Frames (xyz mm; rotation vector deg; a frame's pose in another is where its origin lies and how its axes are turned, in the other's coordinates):
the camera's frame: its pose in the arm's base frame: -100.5 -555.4 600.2 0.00 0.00 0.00
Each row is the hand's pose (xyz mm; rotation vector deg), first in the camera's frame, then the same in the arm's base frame.
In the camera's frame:
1: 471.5 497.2 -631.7 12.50 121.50 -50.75
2: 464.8 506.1 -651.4 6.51 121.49 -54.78
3: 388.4 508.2 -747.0 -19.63 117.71 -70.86
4: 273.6 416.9 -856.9 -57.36 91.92 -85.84
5: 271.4 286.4 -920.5 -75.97 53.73 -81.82
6: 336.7 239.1 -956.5 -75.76 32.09 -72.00
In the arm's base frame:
1: 371.0 -58.2 -31.5 12.50 121.50 -50.75
2: 364.3 -49.3 -51.2 6.51 121.49 -54.78
3: 287.9 -47.2 -146.8 -19.63 117.71 -70.86
4: 173.1 -138.5 -256.7 -57.36 91.92 -85.84
5: 170.9 -269.0 -320.3 -75.97 53.73 -81.82
6: 236.2 -316.3 -356.3 -75.76 32.09 -72.00

